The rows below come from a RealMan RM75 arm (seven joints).
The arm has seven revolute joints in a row. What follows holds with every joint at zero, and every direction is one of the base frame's. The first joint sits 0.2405 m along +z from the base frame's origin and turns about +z. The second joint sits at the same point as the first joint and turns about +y. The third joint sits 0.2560 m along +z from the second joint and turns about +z. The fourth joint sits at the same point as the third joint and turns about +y. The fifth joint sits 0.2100 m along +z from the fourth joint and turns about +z. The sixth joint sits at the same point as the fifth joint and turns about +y. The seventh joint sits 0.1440 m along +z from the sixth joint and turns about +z. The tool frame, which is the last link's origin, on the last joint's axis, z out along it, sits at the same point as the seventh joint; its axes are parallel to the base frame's.
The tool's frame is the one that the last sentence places.
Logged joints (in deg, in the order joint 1, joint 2, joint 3, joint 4, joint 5, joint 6, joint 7), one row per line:
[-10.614, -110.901, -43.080, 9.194, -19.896, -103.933, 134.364]
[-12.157, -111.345, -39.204, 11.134, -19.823, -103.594, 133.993]
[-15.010, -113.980, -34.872, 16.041, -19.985, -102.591, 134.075]
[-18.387, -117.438, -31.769, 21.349, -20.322, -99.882, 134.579]
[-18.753, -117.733, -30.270, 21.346, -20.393, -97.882, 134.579]
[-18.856, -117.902, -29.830, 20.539, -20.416, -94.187, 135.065]
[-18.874, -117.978, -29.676, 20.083, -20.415, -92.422, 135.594]
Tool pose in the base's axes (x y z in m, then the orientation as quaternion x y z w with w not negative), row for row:
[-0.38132, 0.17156, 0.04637, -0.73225, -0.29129, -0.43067, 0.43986]
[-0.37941, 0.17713, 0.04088, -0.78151, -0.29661, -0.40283, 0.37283]
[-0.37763, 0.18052, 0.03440, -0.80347, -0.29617, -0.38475, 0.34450]
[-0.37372, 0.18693, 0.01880, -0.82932, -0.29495, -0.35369, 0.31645]
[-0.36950, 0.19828, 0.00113, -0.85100, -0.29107, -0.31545, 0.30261]
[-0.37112, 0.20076, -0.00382, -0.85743, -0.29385, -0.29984, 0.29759]
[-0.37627, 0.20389, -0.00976, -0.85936, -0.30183, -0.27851, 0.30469]
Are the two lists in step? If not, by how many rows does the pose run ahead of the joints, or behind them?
The pose runs 1 row behind the joints: the pose in row i belongs to the joints in row i - 1.
